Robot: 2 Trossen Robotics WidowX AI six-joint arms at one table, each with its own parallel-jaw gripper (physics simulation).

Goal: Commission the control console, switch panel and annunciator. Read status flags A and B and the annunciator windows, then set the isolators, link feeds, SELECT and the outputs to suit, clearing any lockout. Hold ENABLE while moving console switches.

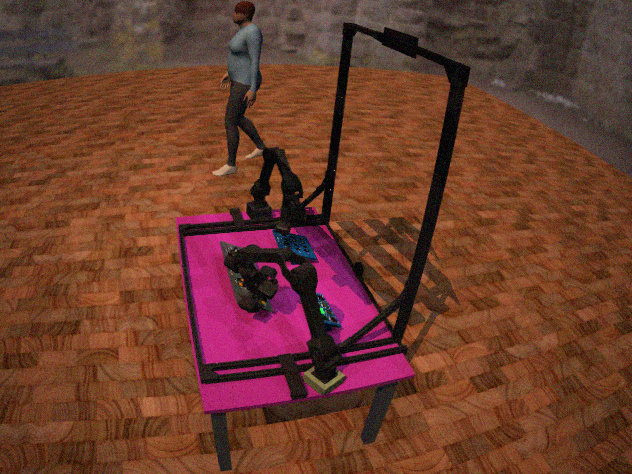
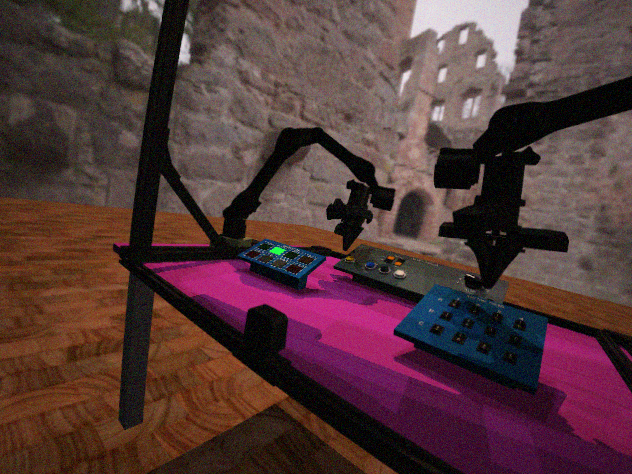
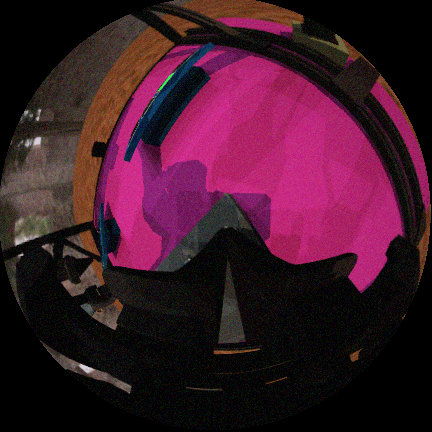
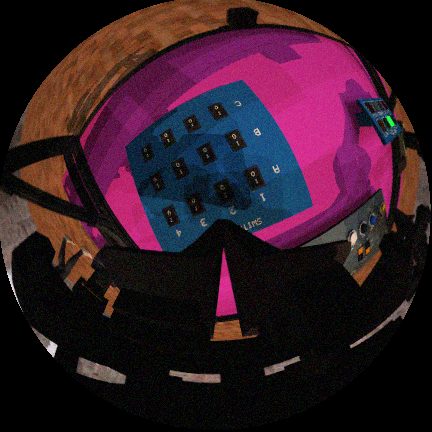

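Pixels of known places: left gripper, fingertip midpoint: [image 1: 265, 301] [image 2: 344, 250] [image 3: 225, 232] [image 4: 390, 206]; right gripper, fingertip midpoint: [image 1: 284, 235] [image 2: 487, 288] [image 3: 92, 258] [image 4: 221, 224]; left arm's base, link origin: [image 1: 324, 374] [image 2: 232, 236]; right arm's base, link origin: [image 1: 259, 205] [image 3: 108, 287] [image 4: 104, 273].
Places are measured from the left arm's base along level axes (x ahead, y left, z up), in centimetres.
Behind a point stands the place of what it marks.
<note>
The blue switch panel [image 1: 307, 250] {x 54.9, y -46.1, z 0.8 cm} [image 2: 477, 334] {x 60.8, y -46.2, z 1.4 cm} [image 4: 267, 195] {x 59.6, y -36.8, z 3.9 cm} has three rows, A to C, of black rocker switches. The grey console [image 2: 433, 279] {x 60.8, y -14.5, z 2.6 cm} [image 3: 229, 212] {x 37.0, y -7.6, z 0.4 cm} [image 4: 325, 237] {x 57.6, y -19.0, z 0.0 cm} carries yellow, blue, black and white round controls and orange switches. The blue annunciator [image 2: 292, 261] {x 27.3, y -24.7, z 1.5 cm} [image 3: 172, 102] {x 24.1, y -21.2, z -1.1 cm} [image 4: 384, 131] has one window lit bright green; the others are dark or dim red. My left gripper [image 2: 347, 247] {x 37.4, y -6.5, z 4.0 cm} [image 3: 225, 232] {x 37.4, y -6.5, z 4.0 cm} is shut and empty, above the console's yellow-control end. My right gripper [image 2: 488, 286] {x 63.2, y -39.6, z 7.1 cm} [image 4: 221, 224] {x 63.2, y -39.6, z 7.1 cm} is shut and empty, at the panel's titled edge. Status flags cannot be read.
A black frame [image 1: 448, 132] {x -4.9, y -34.0, z 79.3 cm} [image 2: 148, 153] {x -4.7, y -36.0, z 19.4 cm} rises along one side of the magenta table [image 1: 224, 331] {x 40.2, y 11.0, z -4.0 cm}. A black block [image 2: 265, 329] {x 33.4, y -57.7, z -0.1 cm} stands on the edge rail near the panel and annunciator. A person [image 1: 246, 56] stands on the floor beyond the table.
</note>
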